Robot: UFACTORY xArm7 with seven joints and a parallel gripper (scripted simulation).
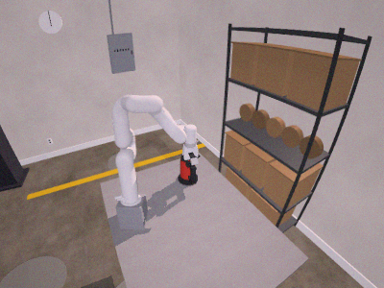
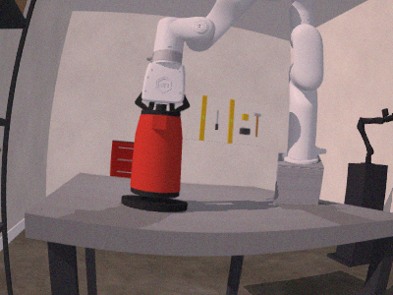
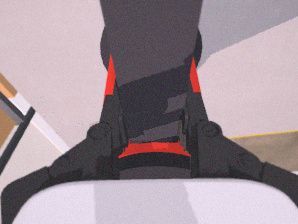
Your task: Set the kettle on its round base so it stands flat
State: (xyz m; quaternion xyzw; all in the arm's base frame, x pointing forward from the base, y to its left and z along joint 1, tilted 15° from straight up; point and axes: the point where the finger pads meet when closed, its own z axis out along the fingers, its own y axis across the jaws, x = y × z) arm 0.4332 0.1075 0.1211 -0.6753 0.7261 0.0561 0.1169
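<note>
My hand is 6 cm above the red kettle and 3 cm to the right of it. The rest, counted from my hand: black round base 17 cm below, 6 cm to the left.
</note>
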